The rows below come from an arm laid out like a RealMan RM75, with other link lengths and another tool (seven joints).
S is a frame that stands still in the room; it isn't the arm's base.
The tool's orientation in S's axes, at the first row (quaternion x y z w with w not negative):
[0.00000, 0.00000, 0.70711, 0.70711]
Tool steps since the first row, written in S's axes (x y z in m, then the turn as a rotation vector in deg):
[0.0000, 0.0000, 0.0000, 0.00, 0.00, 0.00]
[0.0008, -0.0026, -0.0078, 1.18, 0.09, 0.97]
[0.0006, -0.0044, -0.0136, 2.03, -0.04, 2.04]
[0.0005, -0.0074, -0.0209, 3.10, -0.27, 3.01]
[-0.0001, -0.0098, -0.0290, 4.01, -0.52, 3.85]
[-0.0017, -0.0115, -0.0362, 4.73, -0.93, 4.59]
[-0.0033, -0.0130, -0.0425, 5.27, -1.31, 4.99]
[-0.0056, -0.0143, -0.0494, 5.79, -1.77, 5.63]
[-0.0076, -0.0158, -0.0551, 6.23, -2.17, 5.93]
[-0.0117, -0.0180, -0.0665, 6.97, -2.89, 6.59]
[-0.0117, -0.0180, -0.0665, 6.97, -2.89, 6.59]
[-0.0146, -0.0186, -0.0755, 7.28, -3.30, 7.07]
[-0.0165, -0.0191, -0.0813, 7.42, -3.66, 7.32]
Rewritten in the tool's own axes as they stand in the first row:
[0.0000, 0.0000, 0.0000, 0.00, 0.00, 0.00]
[-0.0026, -0.0008, -0.0078, 0.09, -1.18, 0.97]
[-0.0044, -0.0006, -0.0136, -0.04, -2.03, 2.04]
[-0.0074, -0.0005, -0.0209, -0.27, -3.10, 3.01]
[-0.0098, 0.0001, -0.0290, -0.52, -4.01, 3.85]
[-0.0115, 0.0017, -0.0362, -0.93, -4.73, 4.59]
[-0.0130, 0.0033, -0.0425, -1.31, -5.27, 4.99]
[-0.0143, 0.0056, -0.0494, -1.77, -5.79, 5.63]
[-0.0158, 0.0076, -0.0551, -2.17, -6.23, 5.93]
[-0.0180, 0.0117, -0.0665, -2.89, -6.97, 6.59]
[-0.0180, 0.0117, -0.0665, -2.89, -6.97, 6.59]
[-0.0186, 0.0146, -0.0755, -3.30, -7.28, 7.07]
[-0.0191, 0.0165, -0.0813, -3.66, -7.42, 7.32]

